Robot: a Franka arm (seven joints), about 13 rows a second.
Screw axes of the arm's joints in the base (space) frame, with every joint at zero. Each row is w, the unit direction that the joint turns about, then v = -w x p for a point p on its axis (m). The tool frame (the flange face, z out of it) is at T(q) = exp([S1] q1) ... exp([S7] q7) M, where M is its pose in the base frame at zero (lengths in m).
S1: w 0 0 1 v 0 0 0
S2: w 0 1 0 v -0.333 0 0
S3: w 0 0 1 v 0 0 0
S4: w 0 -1 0 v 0.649 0 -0.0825
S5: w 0 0 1 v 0 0 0
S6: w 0 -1 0 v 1.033 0 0
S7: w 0 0 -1 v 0 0.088 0
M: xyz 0.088 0 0.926 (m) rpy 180 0 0 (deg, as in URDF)
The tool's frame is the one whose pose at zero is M.
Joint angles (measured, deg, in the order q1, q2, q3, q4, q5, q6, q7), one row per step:
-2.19 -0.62 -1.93 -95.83 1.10 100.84 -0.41
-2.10 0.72 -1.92 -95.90 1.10 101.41 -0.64
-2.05 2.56 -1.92 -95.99 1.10 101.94 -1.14
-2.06 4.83 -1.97 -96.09 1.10 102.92 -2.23
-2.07 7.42 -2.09 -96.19 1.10 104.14 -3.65
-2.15 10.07 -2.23 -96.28 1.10 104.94 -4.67
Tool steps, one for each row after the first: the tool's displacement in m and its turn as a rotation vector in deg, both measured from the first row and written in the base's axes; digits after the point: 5 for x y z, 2 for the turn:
0.00705 0.00068 -0.01297 -0.01 0.84 0.32
0.01574 0.00082 -0.03142 -0.01 2.23 0.86
0.02615 -0.00024 -0.05396 -0.06 3.61 1.87
0.03711 -0.00206 -0.07993 -0.11 5.06 3.14
0.04623 -0.00472 -0.10761 -0.07 6.99 3.93

